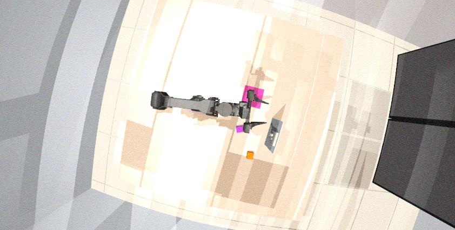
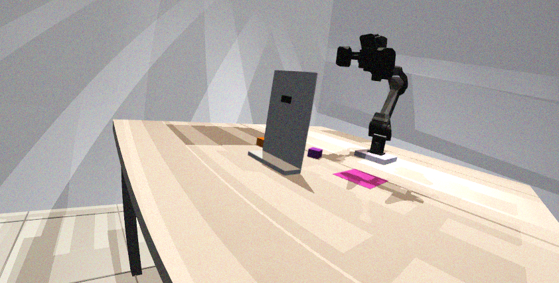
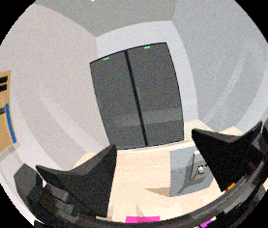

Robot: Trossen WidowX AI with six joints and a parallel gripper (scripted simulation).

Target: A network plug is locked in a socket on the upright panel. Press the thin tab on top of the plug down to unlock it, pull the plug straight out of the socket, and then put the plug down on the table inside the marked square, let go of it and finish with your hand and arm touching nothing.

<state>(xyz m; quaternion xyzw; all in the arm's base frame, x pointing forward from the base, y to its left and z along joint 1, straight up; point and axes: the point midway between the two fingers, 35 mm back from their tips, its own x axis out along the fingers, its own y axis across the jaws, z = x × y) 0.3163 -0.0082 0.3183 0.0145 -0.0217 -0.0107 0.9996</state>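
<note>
Right now the network plug is 7 cm ahead of my gripper tip, 12 cm to the right of it and 17 cm below it. The rest, counted from my gripper tip: magenta marked square (3 cm behind, 8 cm to the left, 34 cm below); then grey upright panel (9 cm ahead, 13 cm to the right, 23 cm below).
</note>
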